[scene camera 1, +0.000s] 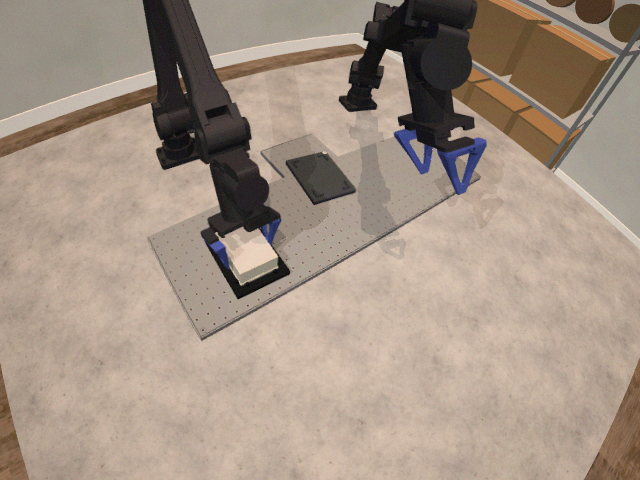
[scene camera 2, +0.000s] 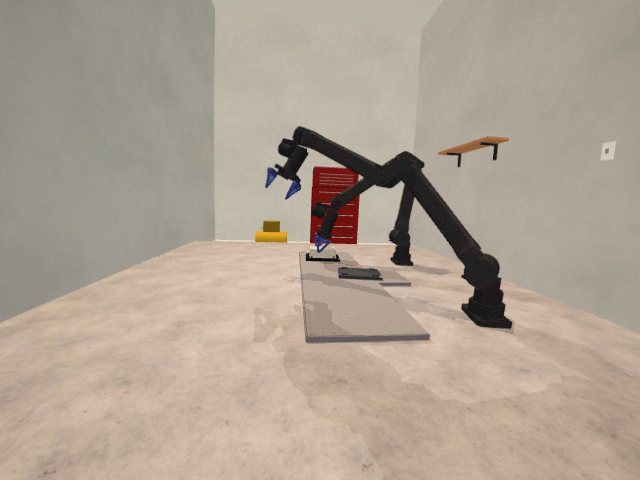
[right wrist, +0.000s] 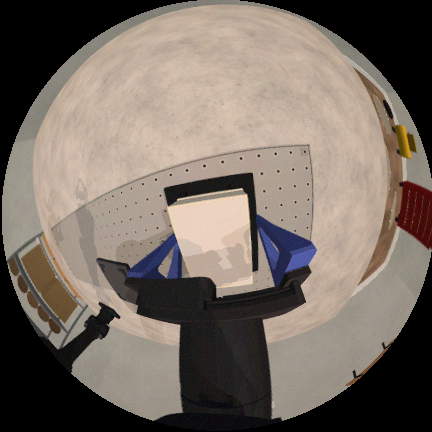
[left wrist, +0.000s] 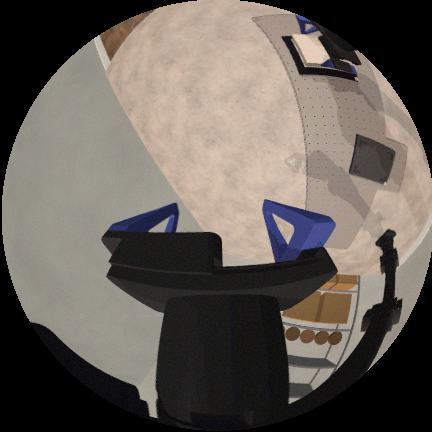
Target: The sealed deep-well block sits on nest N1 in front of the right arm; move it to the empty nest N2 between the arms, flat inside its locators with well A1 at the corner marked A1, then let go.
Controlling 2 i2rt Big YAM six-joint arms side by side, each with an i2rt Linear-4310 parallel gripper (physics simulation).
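Places are measured from the left arm's base along level axes (x ahead, y left, z up), in millimetres.
Where they show: left gripper, fingertip midpoint: (scene camera 1: 441, 182) (scene camera 2: 275, 193) (left wrist: 219, 205); right gripper, fingertip midpoint: (scene camera 1: 248, 256) (scene camera 2: 317, 250) (right wrist: 215, 226); left arm's base at its link origin: (scene camera 1: 357, 104) (scene camera 2: 484, 317) (right wrist: 109, 309) (left wrist: 385, 237); right arm's base at its link origin: (scene camera 1: 179, 155) (scene camera 2: 401, 262).
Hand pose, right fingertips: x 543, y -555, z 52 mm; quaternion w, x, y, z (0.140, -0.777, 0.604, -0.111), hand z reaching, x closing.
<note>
Each offset is from my right fingertips to the top centre of the thing. Level surfaces: height alone.
The sealed deep-well block @[dx -27, dy +0, dz +15 mm] (scene camera 1: 254, 254) (right wrist: 212, 225), pale and boxy, sits on black nest N1 @[dx -26, dy +1, dz -17 mm] (scene camera 1: 242, 292) (right wrist: 210, 183). My right gripper (scene camera 1: 248, 254) (scene camera 2: 321, 249) (right wrist: 215, 226) is open, its blue fingers on either side of the block; a gap shows beside the right-hand finger in the right wrist view. Contact is hard to tell. Dark nest N2 @[dx -205, dy +252, dz -21 mm] (scene camera 1: 320, 178) (scene camera 2: 360, 273) (left wrist: 372, 159) is empty, with corner locators and a small white mark @[dx -285, dy +300, dz -27 mm] (scene camera 1: 324, 152) at one corner. My left gripper (scene camera 1: 442, 181) (scene camera 2: 277, 192) (left wrist: 219, 205) is open and empty, high above the far end of the board. Well A1 cannot be made out.
A grey perforated board @[dz -39 mm] (scene camera 1: 175, 268) (scene camera 2: 361, 315) lies under both nests, with a smaller grey plate @[dz -39 mm] (scene camera 1: 276, 151) behind N2. Boxes (scene camera 1: 560, 69) stand on a rack at the upper right. A red cabinet (scene camera 2: 336, 227) stands at the back.
</note>
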